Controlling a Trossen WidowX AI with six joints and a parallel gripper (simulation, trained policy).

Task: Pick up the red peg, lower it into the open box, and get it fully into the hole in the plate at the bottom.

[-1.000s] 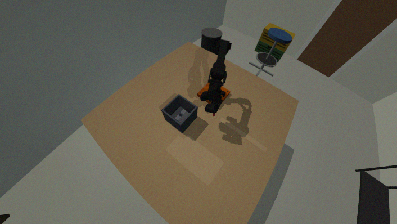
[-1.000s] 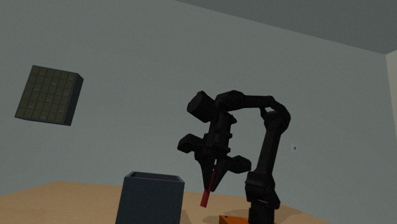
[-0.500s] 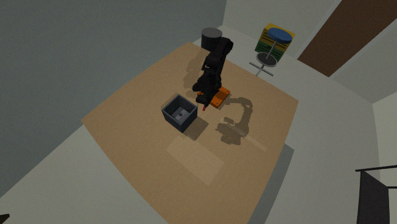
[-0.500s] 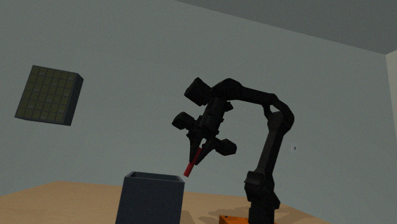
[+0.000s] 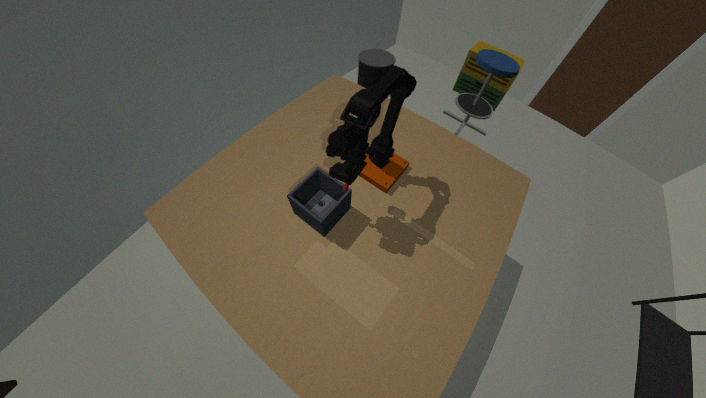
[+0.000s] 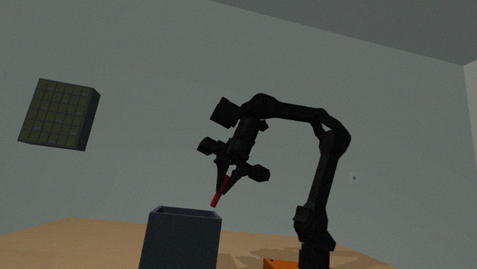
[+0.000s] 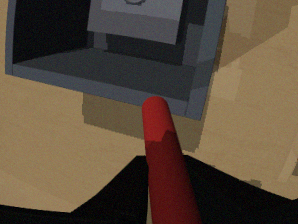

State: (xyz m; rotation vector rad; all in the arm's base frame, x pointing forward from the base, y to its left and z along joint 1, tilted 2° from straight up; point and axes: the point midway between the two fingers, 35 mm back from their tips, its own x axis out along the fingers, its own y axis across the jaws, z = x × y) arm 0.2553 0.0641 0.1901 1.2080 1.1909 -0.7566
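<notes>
The grey plate is 150 mm below my gripper tip, 80 mm ahead of it and 70 mm to the right of it. Round my gripper tip: red peg: 10 mm to the right, 10 mm above.
</notes>
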